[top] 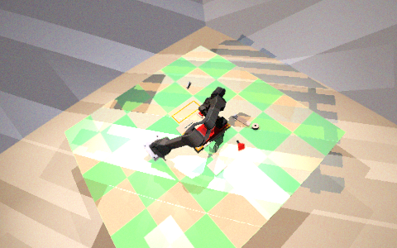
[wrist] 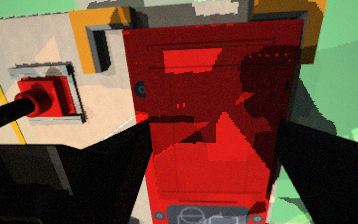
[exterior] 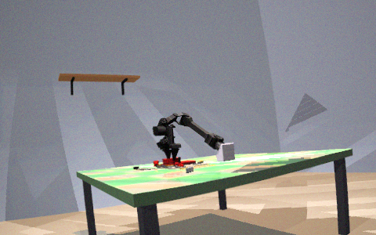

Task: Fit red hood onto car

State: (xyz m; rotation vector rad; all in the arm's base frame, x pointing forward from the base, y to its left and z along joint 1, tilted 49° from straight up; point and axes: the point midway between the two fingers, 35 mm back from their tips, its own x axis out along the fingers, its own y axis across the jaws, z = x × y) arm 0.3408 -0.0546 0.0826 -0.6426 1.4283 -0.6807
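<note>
Right now my gripper tip is right at the red hood. From my gripper tip the other things lie so: grey bar 150 mm ahead, 80 mm to the right, 40 mm below; ring 170 mm to the right, 170 mm ahead, 30 mm below; pale engine block 20 mm below.
</note>
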